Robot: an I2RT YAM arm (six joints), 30 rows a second.
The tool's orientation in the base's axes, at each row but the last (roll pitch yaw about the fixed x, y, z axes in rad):
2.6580, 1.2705, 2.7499
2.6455, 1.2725, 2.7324
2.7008, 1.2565, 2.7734
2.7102, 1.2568, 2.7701
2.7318, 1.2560, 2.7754
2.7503, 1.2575, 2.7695
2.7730, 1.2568, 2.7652
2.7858, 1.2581, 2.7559
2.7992, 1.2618, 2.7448
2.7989, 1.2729, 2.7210
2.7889, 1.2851, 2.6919
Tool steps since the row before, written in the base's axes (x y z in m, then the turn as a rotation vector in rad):
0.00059, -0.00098, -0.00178, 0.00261, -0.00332, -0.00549
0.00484, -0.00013, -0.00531, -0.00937, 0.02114, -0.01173
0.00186, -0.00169, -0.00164, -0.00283, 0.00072, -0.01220
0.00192, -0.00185, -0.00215, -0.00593, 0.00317, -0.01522
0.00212, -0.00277, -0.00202, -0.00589, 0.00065, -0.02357
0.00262, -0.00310, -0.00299, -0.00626, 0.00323, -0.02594
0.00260, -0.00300, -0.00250, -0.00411, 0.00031, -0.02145
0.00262, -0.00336, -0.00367, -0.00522, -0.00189, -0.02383
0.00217, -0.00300, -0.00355, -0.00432, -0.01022, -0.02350
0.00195, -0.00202, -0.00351, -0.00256, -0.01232, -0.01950
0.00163, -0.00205, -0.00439, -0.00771, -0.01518, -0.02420
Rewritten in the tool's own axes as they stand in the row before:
0.00143, -0.00126, 0.00093, 0.00416, -0.00422, 0.00359
0.00376, -0.00120, 0.00601, 0.01621, 0.01988, -0.00381
0.00084, -0.00199, 0.00209, 0.01250, -0.00075, 0.00077
0.00128, -0.00219, 0.00230, 0.01654, 0.00142, -0.00116
0.00100, -0.00305, 0.00244, 0.02419, -0.00211, 0.00110
0.00174, -0.00343, 0.00325, 0.02684, 0.00017, 0.00151
0.00129, -0.00320, 0.00318, 0.02162, -0.00218, 0.00225
0.00236, -0.00361, 0.00361, 0.02394, -0.00467, 0.00190
0.00242, -0.00319, 0.00321, 0.02240, -0.01284, 0.00298
0.00259, -0.00217, 0.00296, 0.01785, -0.01437, 0.00369
0.00355, -0.00228, 0.00289, 0.02332, -0.01822, 0.00021

